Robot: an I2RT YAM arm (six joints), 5 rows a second.
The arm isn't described. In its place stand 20 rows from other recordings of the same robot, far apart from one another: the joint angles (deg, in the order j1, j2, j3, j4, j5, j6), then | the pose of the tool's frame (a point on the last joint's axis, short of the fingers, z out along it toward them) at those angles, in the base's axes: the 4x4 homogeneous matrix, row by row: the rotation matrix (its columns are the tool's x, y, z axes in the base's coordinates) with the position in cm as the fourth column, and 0 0 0 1 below.
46.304, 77.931, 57.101, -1.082, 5.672, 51.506 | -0.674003 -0.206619 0.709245 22.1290; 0.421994 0.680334 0.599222 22.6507; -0.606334 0.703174 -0.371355 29.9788; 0 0 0 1
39.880, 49.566, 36.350, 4.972, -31.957, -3.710 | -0.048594 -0.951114 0.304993 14.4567; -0.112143 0.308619 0.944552 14.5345; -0.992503 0.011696 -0.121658 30.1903; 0 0 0 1
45.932, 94.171, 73.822, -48.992, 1.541, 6.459 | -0.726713 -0.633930 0.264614 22.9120; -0.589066 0.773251 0.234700 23.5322; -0.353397 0.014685 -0.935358 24.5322; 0 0 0 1
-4.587, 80.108, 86.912, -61.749, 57.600, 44.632 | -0.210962 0.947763 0.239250 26.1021; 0.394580 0.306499 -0.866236 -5.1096; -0.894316 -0.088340 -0.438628 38.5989; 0 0 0 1
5.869, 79.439, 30.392, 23.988, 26.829, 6.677 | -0.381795 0.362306 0.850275 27.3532; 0.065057 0.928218 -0.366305 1.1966; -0.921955 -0.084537 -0.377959 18.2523; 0 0 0 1
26.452, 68.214, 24.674, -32.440, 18.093, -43.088 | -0.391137 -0.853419 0.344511 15.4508; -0.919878 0.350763 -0.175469 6.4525; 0.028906 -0.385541 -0.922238 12.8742; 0 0 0 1
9.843, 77.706, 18.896, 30.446, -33.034, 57.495 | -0.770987 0.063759 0.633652 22.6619; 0.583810 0.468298 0.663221 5.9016; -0.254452 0.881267 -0.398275 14.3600; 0 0 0 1
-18.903, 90.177, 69.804, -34.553, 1.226, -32.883 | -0.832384 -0.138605 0.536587 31.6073; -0.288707 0.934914 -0.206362 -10.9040; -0.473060 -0.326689 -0.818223 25.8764; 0 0 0 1
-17.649, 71.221, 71.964, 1.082, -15.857, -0.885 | 0.029859 0.031868 0.999046 27.6825; -0.025092 0.999201 -0.031123 -7.7867; -0.999239 -0.024138 0.030635 43.0067; 0 0 0 1
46.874, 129.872, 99.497, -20.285, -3.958, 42.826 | -0.903044 -0.196555 0.381940 34.0266; 0.027888 0.860462 0.508751 36.6881; -0.428642 0.470076 -0.771553 15.9295; 0 0 0 1
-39.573, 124.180, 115.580, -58.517, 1.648, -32.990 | -0.947075 0.154682 0.281286 35.5574; 0.076643 0.959865 -0.269787 -29.5202; -0.311728 -0.233950 -0.920920 25.3631; 0 0 0 1
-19.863, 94.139, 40.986, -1.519, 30.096, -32.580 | -0.951718 0.064327 0.300157 27.1001; -0.151530 0.751918 -0.641606 -11.6884; -0.266966 -0.656111 -0.705867 13.1234; 0 0 0 1
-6.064, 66.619, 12.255, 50.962, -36.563, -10.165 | 0.031302 -0.508944 0.860231 21.0225; -0.145875 0.849111 0.507673 -0.1006; -0.988808 -0.141377 -0.047663 18.5574; 0 0 0 1
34.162, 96.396, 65.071, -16.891, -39.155, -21.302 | -0.290187 -0.954183 0.072976 28.3268; -0.537378 0.225577 0.812613 21.9400; -0.791844 0.196594 -0.578217 22.3976; 0 0 0 1
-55.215, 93.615, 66.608, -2.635, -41.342, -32.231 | -0.392858 0.094056 0.914777 23.0238; -0.136307 0.977811 -0.159076 -29.0234; -0.909441 -0.187185 -0.371320 26.9361; 0 0 0 1
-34.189, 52.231, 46.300, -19.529, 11.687, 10.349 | -0.223776 0.754029 0.617547 16.6747; 0.364687 0.652367 -0.664395 -12.1992; -0.903840 0.076535 -0.420969 30.9755; 0 0 0 1
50.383, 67.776, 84.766, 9.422, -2.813, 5.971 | 0.199152 -0.822603 0.532601 14.8529; 0.403528 0.564109 0.720379 18.2173; -0.893030 0.071455 0.444287 53.5593; 0 0 0 1
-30.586, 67.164, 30.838, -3.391, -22.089, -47.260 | -0.536722 -0.253024 0.804927 20.7193; -0.473282 0.880050 -0.038944 -10.6914; -0.698522 -0.401860 -0.592094 19.1652; 0 0 0 1
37.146, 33.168, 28.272, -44.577, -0.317, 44.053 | -0.857297 -0.014758 0.514611 9.5100; 0.222853 0.890447 0.396788 7.2292; -0.464090 0.454848 -0.760088 21.3500; 0 0 0 1
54.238, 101.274, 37.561, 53.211, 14.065, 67.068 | -0.637811 -0.154178 0.754604 20.6087; 0.643041 0.432650 0.631912 27.1344; -0.423906 0.888281 -0.176806 15.9534; 0 0 0 1
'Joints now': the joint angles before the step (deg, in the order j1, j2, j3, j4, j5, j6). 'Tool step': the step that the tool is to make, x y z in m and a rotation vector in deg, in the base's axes. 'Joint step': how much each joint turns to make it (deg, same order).
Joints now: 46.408, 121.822, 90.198, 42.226, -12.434, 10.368
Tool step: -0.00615, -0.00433, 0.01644, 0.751, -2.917, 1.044
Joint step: 0.081, -2.157, -0.437, 0.517, -1.268, -1.404
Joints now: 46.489, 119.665, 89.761, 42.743, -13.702, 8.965
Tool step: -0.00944, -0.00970, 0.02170, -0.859, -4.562, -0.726
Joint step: 0.005, -3.837, -1.337, -0.955, -0.207, -4.080
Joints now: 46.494, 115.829, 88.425, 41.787, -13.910, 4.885
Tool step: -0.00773, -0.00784, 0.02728, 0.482, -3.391, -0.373
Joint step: 0.011, -3.203, 0.812, -1.869, -0.197, -2.219
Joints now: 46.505, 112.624, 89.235, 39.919, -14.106, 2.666
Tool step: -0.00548, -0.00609, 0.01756, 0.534, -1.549, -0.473
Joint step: -0.010, -2.154, 0.524, -1.438, 0.219, -0.885
